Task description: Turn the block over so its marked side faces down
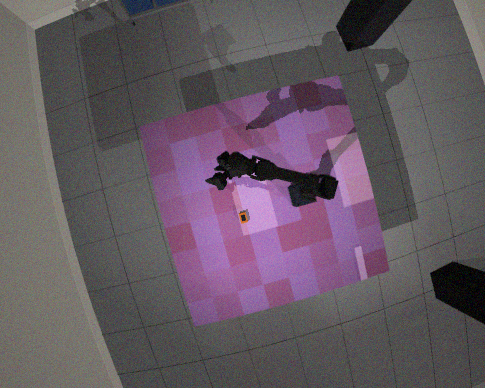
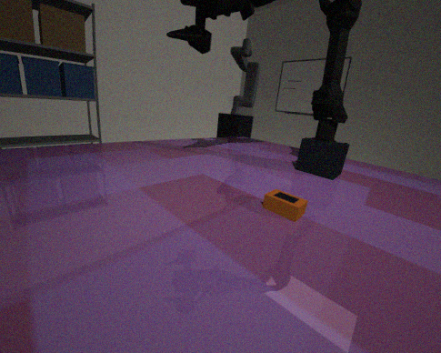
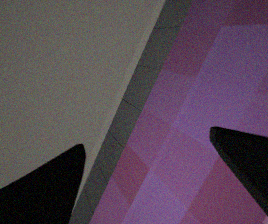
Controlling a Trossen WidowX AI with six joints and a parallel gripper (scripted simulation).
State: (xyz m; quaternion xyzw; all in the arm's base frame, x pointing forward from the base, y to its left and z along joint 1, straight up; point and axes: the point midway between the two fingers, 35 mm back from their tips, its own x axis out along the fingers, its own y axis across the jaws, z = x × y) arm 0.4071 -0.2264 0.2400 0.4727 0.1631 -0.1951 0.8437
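Right now my gripper tip is 6 cm past the orange block, 26 cm to the right of it and 30 cm above it.
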